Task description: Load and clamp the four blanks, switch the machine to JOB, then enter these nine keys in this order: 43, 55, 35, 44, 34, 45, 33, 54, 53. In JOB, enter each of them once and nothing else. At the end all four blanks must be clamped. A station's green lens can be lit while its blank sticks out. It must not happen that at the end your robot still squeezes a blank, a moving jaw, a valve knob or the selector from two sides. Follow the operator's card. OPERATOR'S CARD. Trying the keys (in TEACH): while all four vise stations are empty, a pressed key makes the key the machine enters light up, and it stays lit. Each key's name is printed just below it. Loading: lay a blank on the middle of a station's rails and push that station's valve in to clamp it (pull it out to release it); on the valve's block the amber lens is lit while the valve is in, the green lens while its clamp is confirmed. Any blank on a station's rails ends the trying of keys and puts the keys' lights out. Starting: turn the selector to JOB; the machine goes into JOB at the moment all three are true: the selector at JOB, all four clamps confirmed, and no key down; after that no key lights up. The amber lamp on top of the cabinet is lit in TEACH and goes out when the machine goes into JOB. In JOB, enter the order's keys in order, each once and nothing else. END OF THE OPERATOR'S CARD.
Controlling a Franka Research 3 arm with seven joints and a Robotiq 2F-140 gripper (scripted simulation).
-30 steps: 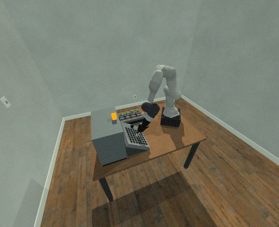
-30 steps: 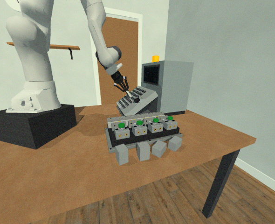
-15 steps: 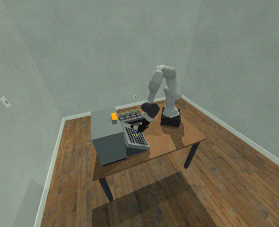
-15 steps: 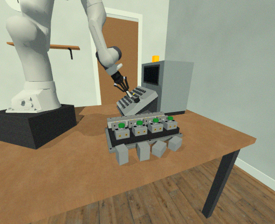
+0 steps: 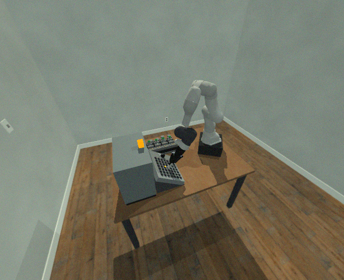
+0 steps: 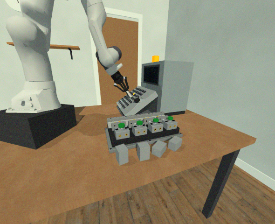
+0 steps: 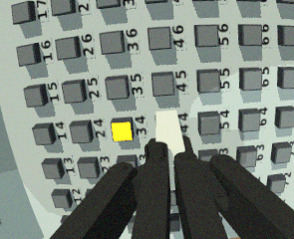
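The key is 5 cm ahead of my hand and 1 cm below it. Round my hand: selector knob: 16 cm to the right, 4 cm ahead, 1 cm below; sloped keypad: 6 cm below, 5 cm ahead, 4 cm to the right.
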